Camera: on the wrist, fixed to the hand. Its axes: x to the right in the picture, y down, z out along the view.
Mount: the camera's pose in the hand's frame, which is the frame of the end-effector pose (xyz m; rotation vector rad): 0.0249 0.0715 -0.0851 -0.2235 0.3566 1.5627
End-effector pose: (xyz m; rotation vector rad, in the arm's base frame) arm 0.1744 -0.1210 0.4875 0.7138 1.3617 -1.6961
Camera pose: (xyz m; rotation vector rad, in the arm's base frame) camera 0.2184 -0.0502 0.4099 1.4279 0.6880 -0.1722
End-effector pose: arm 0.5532 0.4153 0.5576 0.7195 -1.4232 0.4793
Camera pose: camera 0.5674 0.5223 0.5940 -0.7979 -1.4192 1.4970
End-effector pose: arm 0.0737 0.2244 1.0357 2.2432 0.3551 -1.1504
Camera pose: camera 0.1779 0.2189 1.0814 1.6778 -0.9556 0.1284
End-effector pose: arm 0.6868 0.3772 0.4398 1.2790 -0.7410 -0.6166
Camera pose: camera 0.7690 0.4240 0.5032 0.2978 -1.0600 0.7638
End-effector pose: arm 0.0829 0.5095 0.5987 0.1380 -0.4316 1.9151
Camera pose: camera 0.0169 0.5391 0.5107 0.7815 0.4585 -2.6937
